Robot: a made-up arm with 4 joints.
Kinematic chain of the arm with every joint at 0, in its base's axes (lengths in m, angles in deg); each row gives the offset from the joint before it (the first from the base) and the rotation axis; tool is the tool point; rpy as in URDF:
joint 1: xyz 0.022 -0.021 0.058 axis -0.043 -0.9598 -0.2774
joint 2: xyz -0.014 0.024 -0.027 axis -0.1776 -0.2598 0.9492
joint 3: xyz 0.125 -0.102 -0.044 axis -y
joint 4: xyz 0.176 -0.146 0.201 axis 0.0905 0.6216 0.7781
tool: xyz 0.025 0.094 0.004 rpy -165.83 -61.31 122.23
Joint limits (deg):
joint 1: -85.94..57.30
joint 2: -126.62..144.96
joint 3: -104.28..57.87
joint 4: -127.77..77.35
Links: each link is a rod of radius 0.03 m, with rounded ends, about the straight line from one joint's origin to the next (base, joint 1, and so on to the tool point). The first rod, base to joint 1, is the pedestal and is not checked.
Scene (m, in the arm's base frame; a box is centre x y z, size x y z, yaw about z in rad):
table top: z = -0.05
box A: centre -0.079 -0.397 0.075 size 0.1 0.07 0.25 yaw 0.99
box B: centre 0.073 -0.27 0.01 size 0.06 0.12 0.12 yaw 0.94
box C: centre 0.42 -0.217 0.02 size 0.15 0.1 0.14 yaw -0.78
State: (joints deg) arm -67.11 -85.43 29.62 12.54
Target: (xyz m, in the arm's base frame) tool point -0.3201 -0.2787 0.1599
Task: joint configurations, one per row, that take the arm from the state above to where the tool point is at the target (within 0.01 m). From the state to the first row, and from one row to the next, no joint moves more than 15 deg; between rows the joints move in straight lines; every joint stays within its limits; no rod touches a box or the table.
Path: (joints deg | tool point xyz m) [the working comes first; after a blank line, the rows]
Joints at the target: -47.62 -126.62 -39.86 10.07
Straight joint move there: touches box A.

1: -73.39 -99.16 17.07 2.78 | 0.0929 -0.3348 0.1806
2: -79.66 -112.89 4.53 -6.98 | 0.0435 -0.3622 0.2388
3: -85.94 -126.62 -8.02 -16.74 | -0.0021 -0.3532 0.3267
4: -73.17 -126.62 -18.63 -7.80 | -0.1289 -0.3445 0.3044
5: -60.40 -126.62 -29.24 1.13 | -0.2386 -0.3183 0.2461
6: -47.62 -126.62 -39.86 10.07 | -0.3201 -0.2787 0.1599

